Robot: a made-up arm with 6 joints. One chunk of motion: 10 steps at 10 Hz.
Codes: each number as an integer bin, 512 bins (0 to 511) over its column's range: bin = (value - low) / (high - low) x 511, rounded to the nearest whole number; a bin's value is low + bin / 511 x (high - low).
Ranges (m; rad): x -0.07..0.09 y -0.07..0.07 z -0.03..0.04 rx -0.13..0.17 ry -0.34..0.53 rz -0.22..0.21
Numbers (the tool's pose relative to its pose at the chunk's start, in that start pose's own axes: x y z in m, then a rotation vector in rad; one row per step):
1: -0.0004 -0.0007 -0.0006 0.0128 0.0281 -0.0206
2: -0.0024 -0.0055 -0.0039 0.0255 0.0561 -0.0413
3: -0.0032 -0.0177 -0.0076 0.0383 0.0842 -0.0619
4: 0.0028 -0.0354 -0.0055 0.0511 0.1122 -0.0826
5: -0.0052 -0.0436 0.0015 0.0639 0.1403 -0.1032
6: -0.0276 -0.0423 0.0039 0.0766 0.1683 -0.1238
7: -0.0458 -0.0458 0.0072 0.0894 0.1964 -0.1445
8: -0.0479 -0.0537 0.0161 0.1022 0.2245 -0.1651
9: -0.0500 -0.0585 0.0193 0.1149 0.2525 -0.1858
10: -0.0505 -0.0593 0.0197 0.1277 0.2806 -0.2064
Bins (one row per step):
1: 222 253 215 243 216 237
2: 216 235 191 265 233 212
3: 213 191 164 287 249 188
4: 233 126 179 308 266 163
5: 207 96 230 330 282 139
6: 135 101 247 352 299 114
7: 77 88 272 374 315 90
8: 71 59 337 396 332 65
9: 64 42 360 417 348 41
10: 62 39 363 439 365 16

